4 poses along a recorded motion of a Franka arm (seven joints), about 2.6 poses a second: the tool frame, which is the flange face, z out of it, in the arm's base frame.
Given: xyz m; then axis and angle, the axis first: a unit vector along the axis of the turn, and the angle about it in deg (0 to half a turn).
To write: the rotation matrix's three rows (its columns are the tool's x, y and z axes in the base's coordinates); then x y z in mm. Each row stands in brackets. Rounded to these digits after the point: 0 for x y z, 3 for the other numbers.
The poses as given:
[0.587, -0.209, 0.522, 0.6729, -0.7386, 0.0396, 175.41]
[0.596, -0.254, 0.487, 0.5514, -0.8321, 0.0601, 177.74]
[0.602, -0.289, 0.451, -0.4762, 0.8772, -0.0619, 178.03]
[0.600, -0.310, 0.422, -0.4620, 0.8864, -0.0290, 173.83]
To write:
[[-0.093, -0.996, -0.006], [-0.989, 0.093, -0.112], [0.112, -0.005, -0.994]], [587, -209, 522]
[[-0.391, -0.920, 0.033], [-0.915, 0.385, -0.122], [0.099, -0.078, -0.992]], [596, -254, 487]
[[-0.546, -0.833, 0.089], [-0.837, 0.539, -0.092], [0.029, -0.125, -0.992]], [602, -289, 451]
[[-0.569, -0.814, 0.122], [-0.820, 0.573, -0.002], [-0.069, -0.101, -0.993]], [600, -310, 422]

